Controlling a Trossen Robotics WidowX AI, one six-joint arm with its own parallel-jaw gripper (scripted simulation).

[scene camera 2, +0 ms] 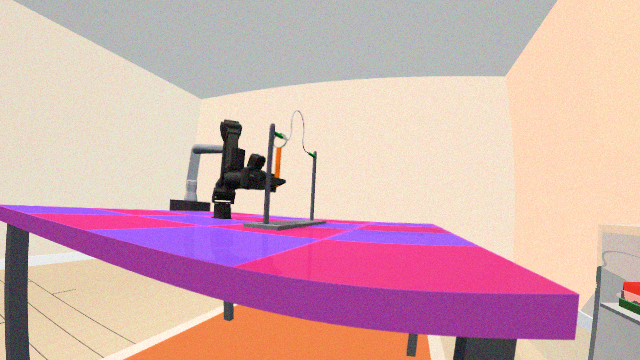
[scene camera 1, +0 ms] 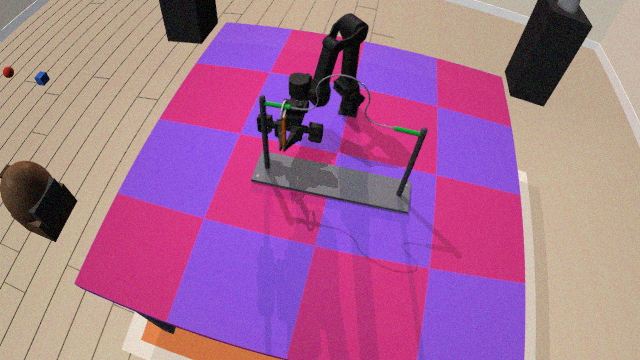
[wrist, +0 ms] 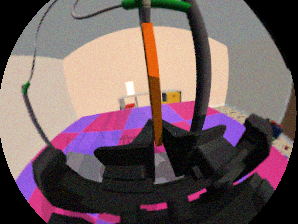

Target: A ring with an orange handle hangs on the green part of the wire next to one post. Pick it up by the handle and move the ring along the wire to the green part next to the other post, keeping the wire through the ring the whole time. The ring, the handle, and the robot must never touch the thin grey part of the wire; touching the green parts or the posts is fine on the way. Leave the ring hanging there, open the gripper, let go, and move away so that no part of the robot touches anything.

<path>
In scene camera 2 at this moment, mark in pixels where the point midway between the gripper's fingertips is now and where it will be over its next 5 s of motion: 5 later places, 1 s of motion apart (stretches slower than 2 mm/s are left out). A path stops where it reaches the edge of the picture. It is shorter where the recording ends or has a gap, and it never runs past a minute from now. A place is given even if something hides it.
The gripper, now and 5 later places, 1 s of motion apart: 284,181; 285,177; 288,177; 295,178; 299,172; 295,159
</path>
